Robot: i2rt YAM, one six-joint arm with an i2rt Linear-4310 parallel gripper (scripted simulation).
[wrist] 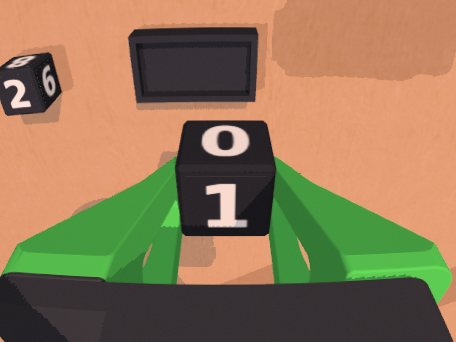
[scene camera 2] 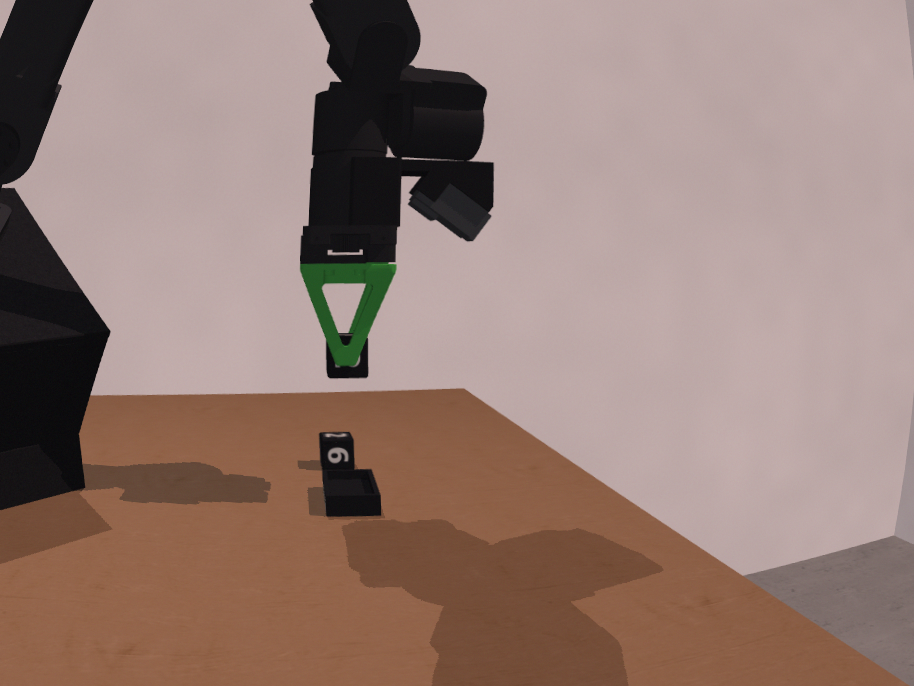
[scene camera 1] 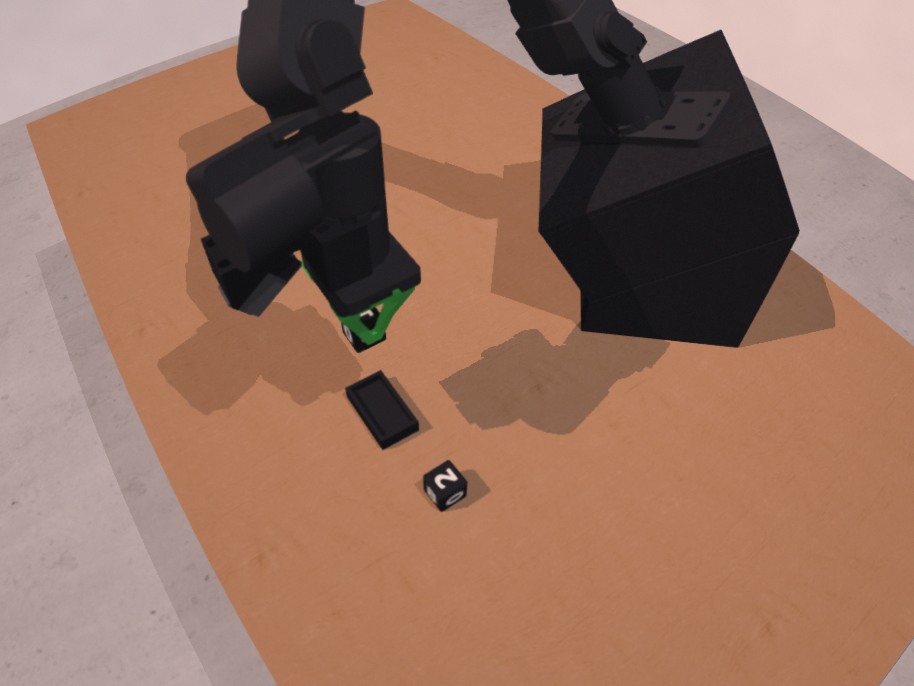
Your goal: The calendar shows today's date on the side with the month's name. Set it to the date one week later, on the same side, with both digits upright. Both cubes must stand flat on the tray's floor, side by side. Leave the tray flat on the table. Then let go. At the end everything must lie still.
In view: the gripper (scene camera 2: 344, 362) and a black tray (scene camera 1: 388, 418).
The black tray shows as well in the wrist view (wrist: 200, 64) and in scene camera 2 (scene camera 2: 346, 497). The gripper also shows in the wrist view (wrist: 225, 171) and in scene camera 1 (scene camera 1: 365, 329).
